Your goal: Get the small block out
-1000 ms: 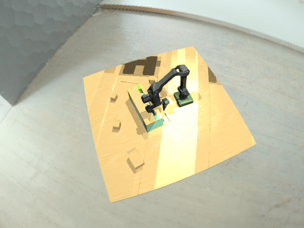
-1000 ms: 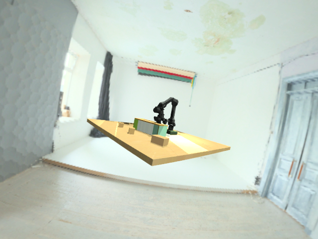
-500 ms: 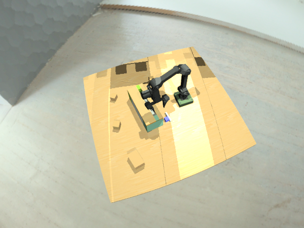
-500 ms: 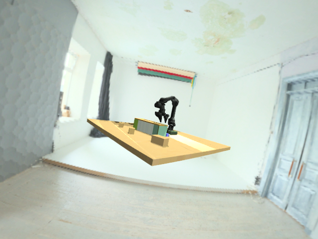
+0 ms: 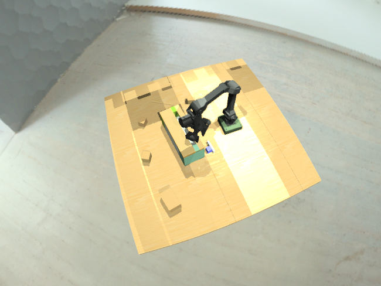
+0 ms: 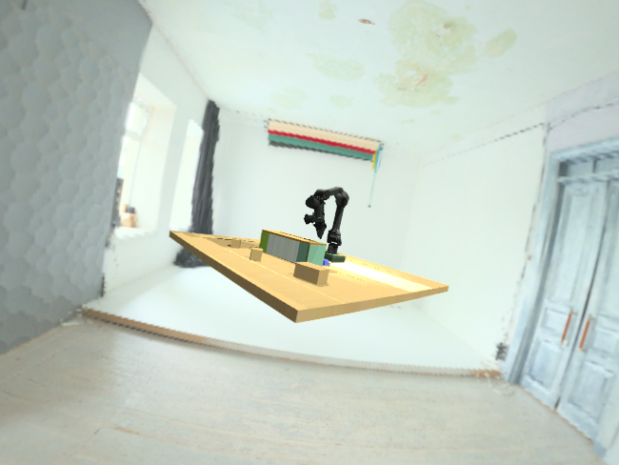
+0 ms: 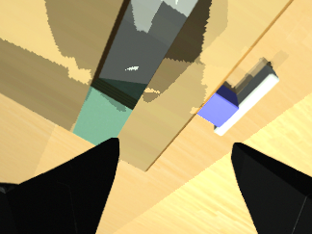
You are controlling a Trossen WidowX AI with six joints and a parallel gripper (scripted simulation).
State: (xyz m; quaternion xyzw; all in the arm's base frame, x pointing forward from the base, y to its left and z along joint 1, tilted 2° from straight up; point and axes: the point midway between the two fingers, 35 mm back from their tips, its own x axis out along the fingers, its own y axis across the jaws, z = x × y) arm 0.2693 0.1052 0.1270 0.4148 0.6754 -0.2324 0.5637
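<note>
The blue block lies 50 mm behind my gripper tip, 20 mm to the left of it and 130 mm below it. From my gripper tip the other things lie so: box 50 mm ahead, 140 mm to the right, 90 mm below.
</note>
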